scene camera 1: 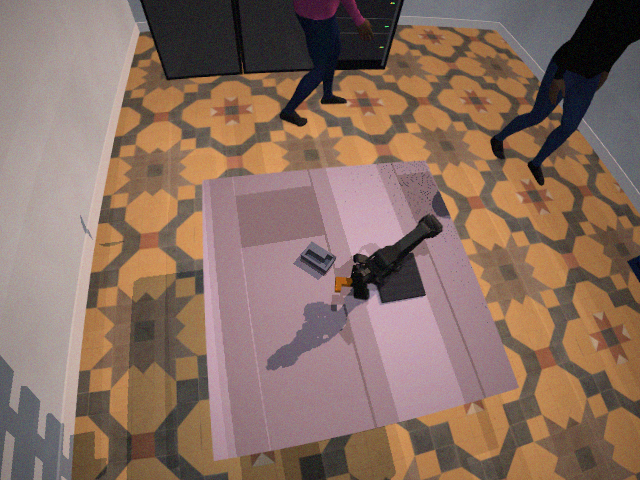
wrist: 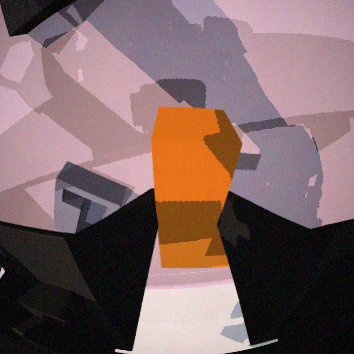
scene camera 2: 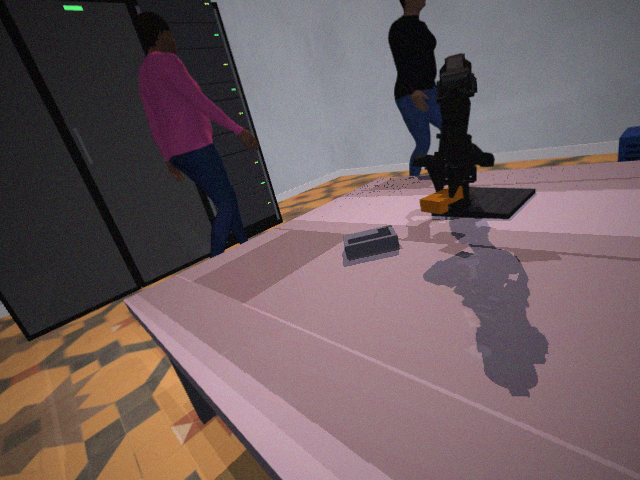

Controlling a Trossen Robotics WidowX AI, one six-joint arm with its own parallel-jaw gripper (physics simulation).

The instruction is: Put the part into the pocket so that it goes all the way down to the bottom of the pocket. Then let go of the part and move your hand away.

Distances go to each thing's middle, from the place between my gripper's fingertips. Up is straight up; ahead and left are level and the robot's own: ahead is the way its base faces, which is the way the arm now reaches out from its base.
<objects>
Right now the orange L-shaped part (wrist: 194, 150) is 2 cm ahead of my hand. Round my hand: grey pocket block (wrist: 81, 197) (19 cm to the right, 9 cm below, 7 cm ahead).
</objects>
